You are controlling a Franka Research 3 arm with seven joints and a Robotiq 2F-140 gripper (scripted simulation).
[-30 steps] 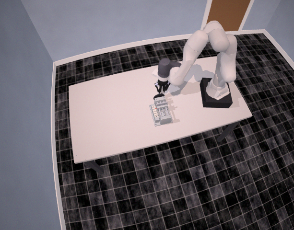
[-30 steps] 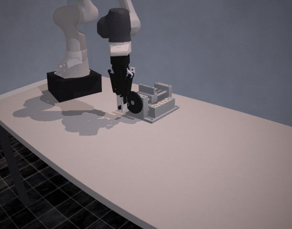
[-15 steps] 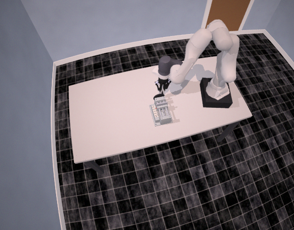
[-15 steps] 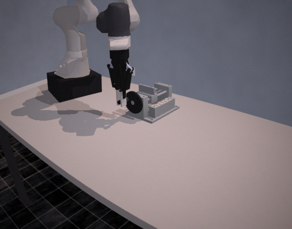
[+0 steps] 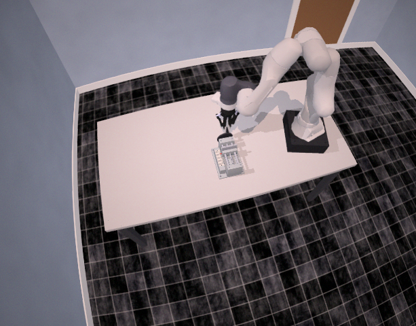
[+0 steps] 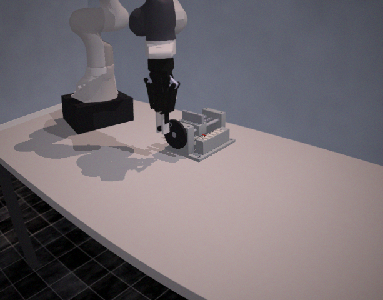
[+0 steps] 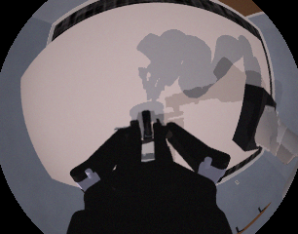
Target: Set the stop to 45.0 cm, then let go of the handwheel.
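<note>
Now: hand 2 cm to the right of the black handwheel, 2 cm above it and 1 cm short of it. From my hand the other things lie so: grey stop fixture (12 cm to the left, 4 cm ahead, 3 cm below).
</note>
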